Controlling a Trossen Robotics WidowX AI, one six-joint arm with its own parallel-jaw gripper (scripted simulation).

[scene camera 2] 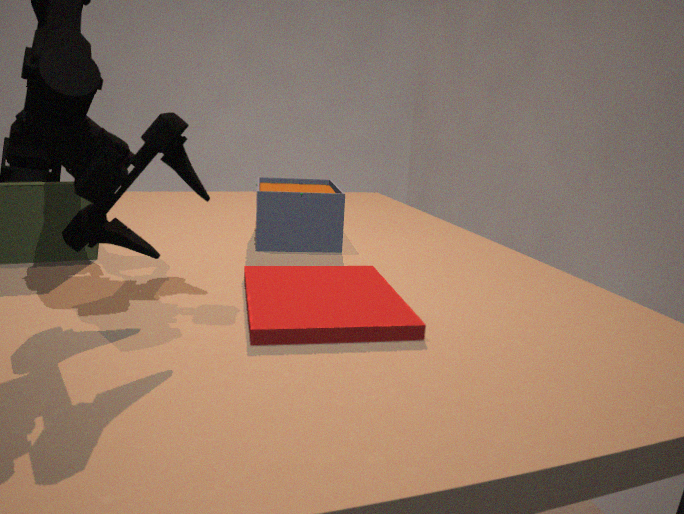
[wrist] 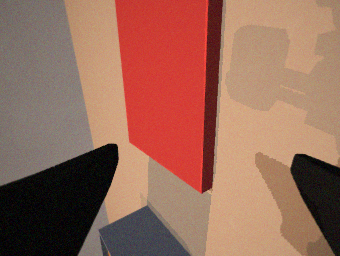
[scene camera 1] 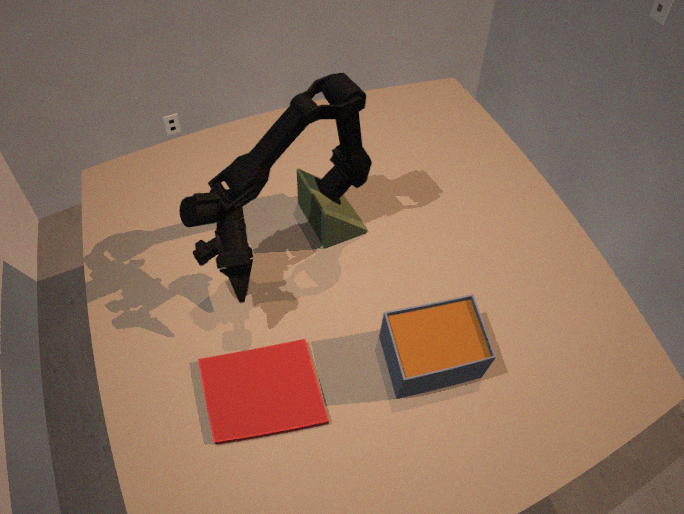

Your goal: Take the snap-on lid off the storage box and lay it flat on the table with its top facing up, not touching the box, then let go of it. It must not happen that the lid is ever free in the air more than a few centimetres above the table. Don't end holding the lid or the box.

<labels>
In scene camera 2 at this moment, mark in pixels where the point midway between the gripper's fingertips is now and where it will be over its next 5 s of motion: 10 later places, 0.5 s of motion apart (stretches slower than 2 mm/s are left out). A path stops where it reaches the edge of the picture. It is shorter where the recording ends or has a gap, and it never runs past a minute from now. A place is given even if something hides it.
My gripper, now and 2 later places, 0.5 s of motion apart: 183, 228; 174, 205; 170, 193
</labels>
